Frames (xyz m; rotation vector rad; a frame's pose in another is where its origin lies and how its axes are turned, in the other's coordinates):
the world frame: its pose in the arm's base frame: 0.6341 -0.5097 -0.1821 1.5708 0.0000 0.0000
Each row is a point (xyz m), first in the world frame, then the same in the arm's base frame.
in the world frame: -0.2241 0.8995 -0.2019
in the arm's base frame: 0.4100 -0.3078 0.7174
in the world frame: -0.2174 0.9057 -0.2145
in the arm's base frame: 0.4167 -0.2952 0.7236
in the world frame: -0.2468 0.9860 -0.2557
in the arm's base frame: 0.3873 -0.2540 0.8039
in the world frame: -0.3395 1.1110 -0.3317
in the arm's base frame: 0.2946 -0.1780 0.9289
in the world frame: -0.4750 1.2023 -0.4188
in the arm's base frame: 0.1591 -0.0909 1.0202
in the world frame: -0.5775 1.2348 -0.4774
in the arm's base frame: 0.0566 -0.0323 1.0527
